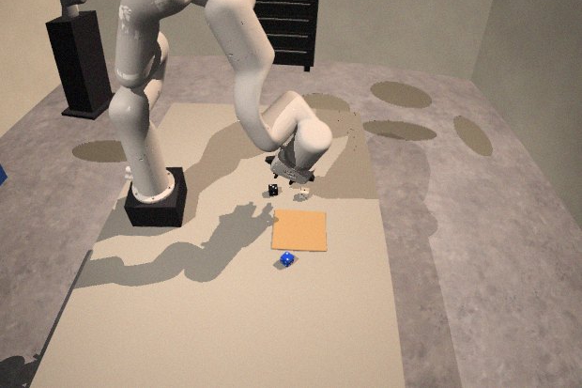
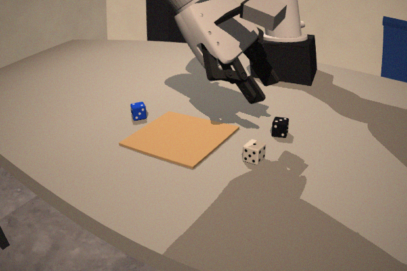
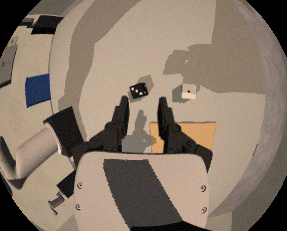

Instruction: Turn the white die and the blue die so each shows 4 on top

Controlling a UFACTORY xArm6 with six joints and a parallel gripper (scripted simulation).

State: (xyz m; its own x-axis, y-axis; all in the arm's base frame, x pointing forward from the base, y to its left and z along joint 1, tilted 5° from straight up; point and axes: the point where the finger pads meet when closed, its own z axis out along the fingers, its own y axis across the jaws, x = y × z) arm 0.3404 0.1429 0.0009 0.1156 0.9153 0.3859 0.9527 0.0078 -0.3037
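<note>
The white die lies 80 mm below my hand, 50 mm ahead of it and 30 mm to the left of it. From my hand the other things lie so: blue die 220 mm to the right, 80 mm below, 60 mm ahead; orange mat 100 mm to the right, 90 mm below, 70 mm ahead; black die 80 mm below, 40 mm behind, 20 mm to the left.
</note>
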